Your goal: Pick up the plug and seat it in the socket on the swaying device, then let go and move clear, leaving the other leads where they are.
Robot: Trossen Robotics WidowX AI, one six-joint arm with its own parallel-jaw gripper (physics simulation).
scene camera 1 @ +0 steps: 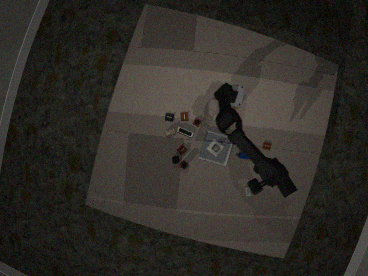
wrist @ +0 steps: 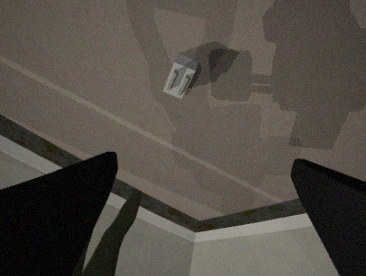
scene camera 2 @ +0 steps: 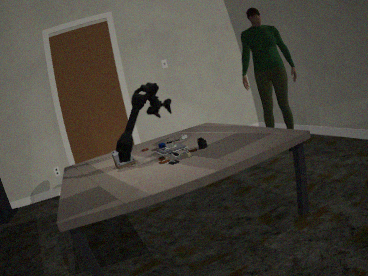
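My gripper (scene camera 1: pixel 271 190) (scene camera 2: pixel 164 113) (wrist: pixel 205 164) is open and empty, high above the table. A small light grey block with two slots (scene camera 1: pixel 248 191) (wrist: pixel 179 80) lies on the table, below and beyond the open fingers in the wrist view; whether it is the plug I cannot tell. A grey square board (scene camera 1: pixel 207 155), which looks like the device, lies near the middle of the table. A raised pale square piece (scene camera 1: pixel 216 148) sits on it; its socket is too small to make out. A blue piece (scene camera 1: pixel 243 156) (scene camera 2: pixel 162 145) is beside the board, partly hidden by the arm in scene camera 1.
Orange (scene camera 1: pixel 184 116), black (scene camera 1: pixel 169 117) and dark red (scene camera 1: pixel 182 149) blocks lie left of the board, near a white-framed black piece (scene camera 1: pixel 185 131). Another orange block (scene camera 1: pixel 267 145) lies right of the arm. A black object (scene camera 2: pixel 202 143) stands on the table. A person (scene camera 2: pixel 267 60) stands behind.
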